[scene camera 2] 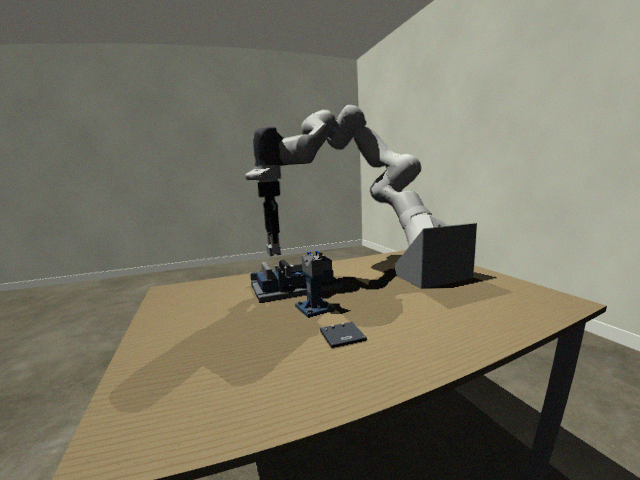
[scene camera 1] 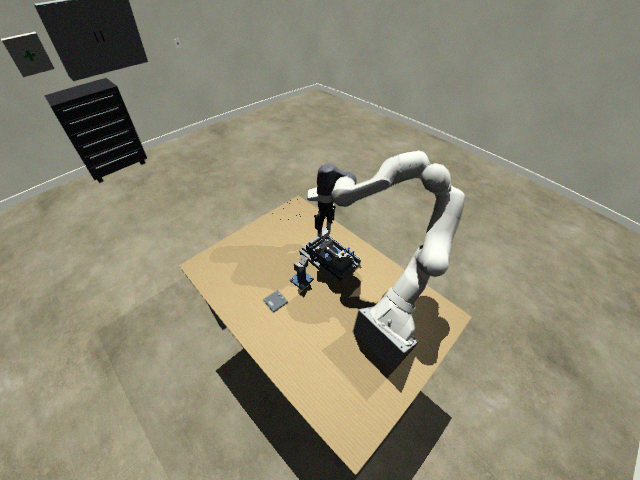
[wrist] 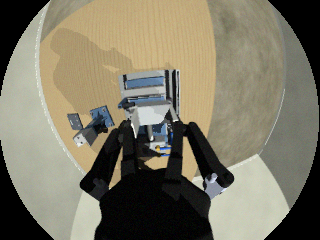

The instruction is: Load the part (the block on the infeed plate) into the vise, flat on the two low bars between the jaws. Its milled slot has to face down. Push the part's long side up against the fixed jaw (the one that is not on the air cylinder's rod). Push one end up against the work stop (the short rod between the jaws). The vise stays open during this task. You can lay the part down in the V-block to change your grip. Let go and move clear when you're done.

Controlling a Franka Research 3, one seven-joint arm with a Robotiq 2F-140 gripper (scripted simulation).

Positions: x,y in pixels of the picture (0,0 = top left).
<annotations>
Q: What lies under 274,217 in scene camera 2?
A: The gripper.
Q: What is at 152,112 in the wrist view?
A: A part.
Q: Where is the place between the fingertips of the gripper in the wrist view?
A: At 154,112
</annotations>
